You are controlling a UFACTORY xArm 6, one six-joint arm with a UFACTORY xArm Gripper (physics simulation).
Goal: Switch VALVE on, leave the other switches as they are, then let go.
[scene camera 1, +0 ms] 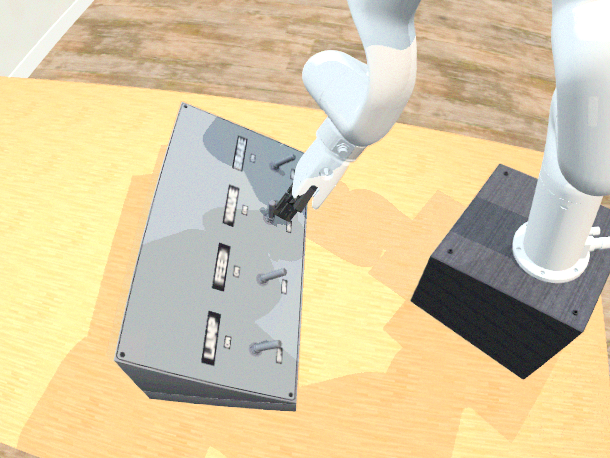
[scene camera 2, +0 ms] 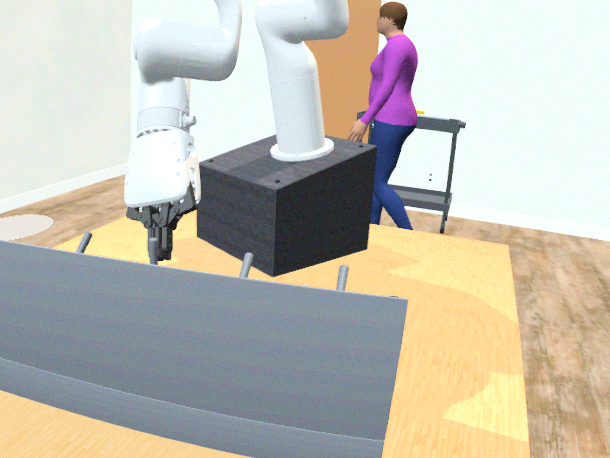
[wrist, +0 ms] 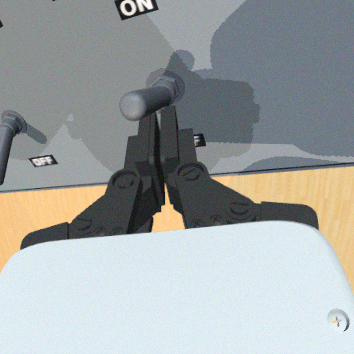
Labels:
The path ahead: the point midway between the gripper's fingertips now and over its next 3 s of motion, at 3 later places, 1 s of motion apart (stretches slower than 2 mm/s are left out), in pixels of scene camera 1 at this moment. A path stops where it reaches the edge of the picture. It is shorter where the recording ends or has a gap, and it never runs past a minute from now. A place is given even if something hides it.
My gripper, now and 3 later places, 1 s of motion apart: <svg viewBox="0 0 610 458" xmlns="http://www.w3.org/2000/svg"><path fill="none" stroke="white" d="M281 215L284 226L282 212L267 198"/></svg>

